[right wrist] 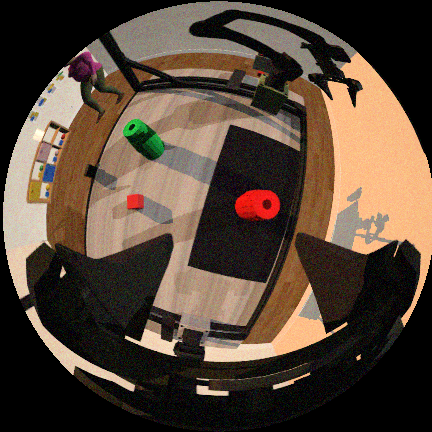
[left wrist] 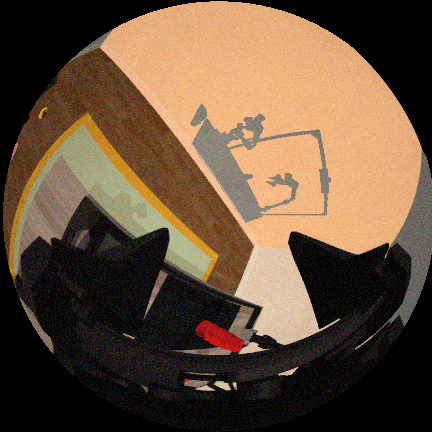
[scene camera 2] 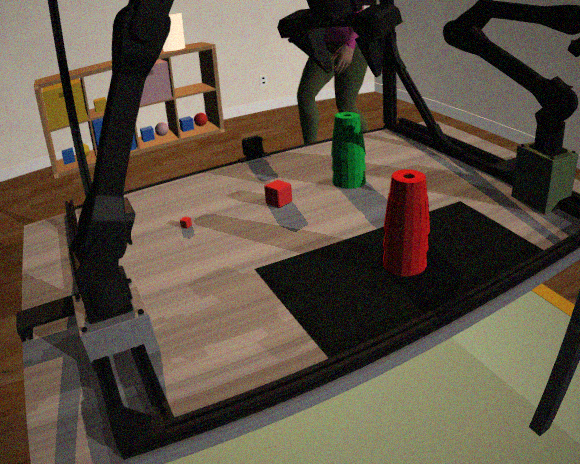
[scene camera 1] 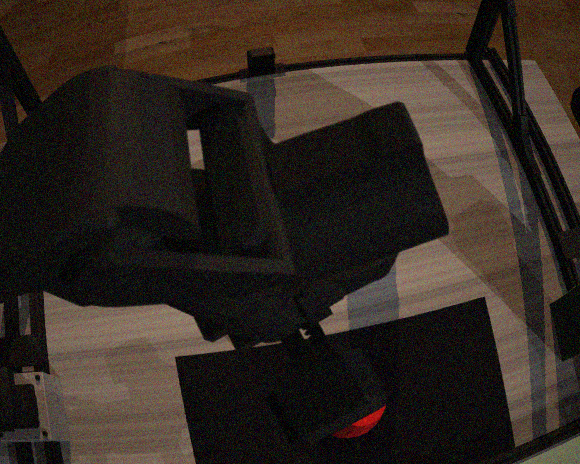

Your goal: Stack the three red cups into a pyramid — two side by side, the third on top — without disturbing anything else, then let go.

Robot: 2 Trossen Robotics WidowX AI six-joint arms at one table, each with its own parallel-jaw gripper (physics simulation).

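Places are measured from the left arm's base along level axes (x ahead, y left, z up), in millimetres.
Where they show: left gripper, between the fingertips: [right wrist: 342, 102] [left wrist: 231, 236]; right gripper, between the fingertips: [right wrist: 236, 240] [scene camera 2: 353, 74] [scene camera 1: 307, 322]; left arm's base, origin of its link: [right wrist: 274, 83] [scene camera 2: 548, 149]; right arm's base, origin of its link: [right wrist: 191, 334] [left wrist: 251, 337] [scene camera 2: 107, 304] [scene camera 1: 19, 406].
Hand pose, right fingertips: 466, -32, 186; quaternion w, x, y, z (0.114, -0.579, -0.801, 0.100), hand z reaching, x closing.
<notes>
Each offset is from my right fingertips to the top centre of the thing, as dx, dy, dz. "pt": to the spot under its first point. Level surfaces: height alone.
The red cups @[-54, +69, -150] [scene camera 1: 362, 426] [scene camera 2: 406, 230] [left wrist: 220, 336] [right wrist: 250, 206] form one tall, upright, ridged column, apparently nested, on the black mat @[dz -303] [scene camera 1: 450, 365] [scene camera 2: 310, 290] [right wrist: 220, 240]. Separate cups cannot be counted. My right gripper [scene camera 2: 351, 72] [right wrist: 236, 240] is open and empty, high above the table. In scene camera 1 its dark body covers most of the column, leaving a red sliver. My left gripper [left wrist: 231, 236] [right wrist: 342, 102] is open and empty, raised away from the cups, beyond the right table edge in the right wrist view.
A green ridged column @[-141, -259, -150] [scene camera 2: 349, 155] [right wrist: 145, 140] stands behind the mat. A red cube @[+30, -252, -264] [scene camera 2: 278, 194] [right wrist: 135, 201] and a small red cube @[+226, -258, -288] [scene camera 2: 186, 222] lie farther left in scene camera 2. A black block @[pt -19, -515, -261] [scene camera 1: 261, 61] [scene camera 2: 252, 146] stands at the back edge, and a person [scene camera 2: 310, 100] behind.
</notes>
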